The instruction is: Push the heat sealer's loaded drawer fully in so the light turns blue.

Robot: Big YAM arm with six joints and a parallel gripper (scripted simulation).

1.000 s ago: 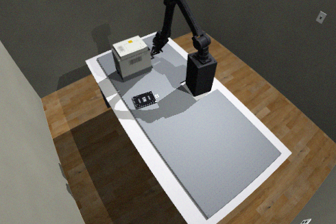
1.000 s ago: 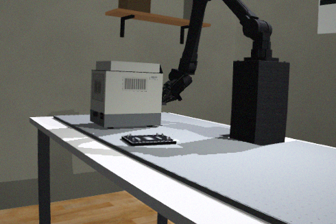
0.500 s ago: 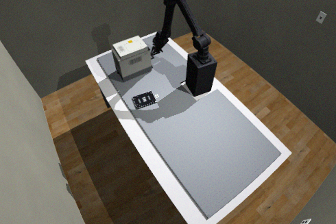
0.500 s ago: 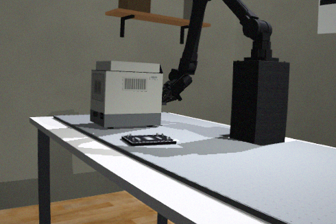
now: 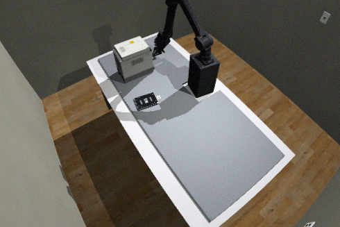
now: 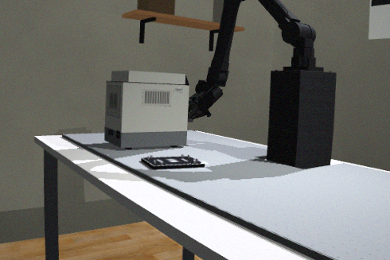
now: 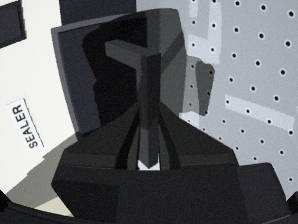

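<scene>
My gripper is now 12 cm short of the sealing frame.
</scene>
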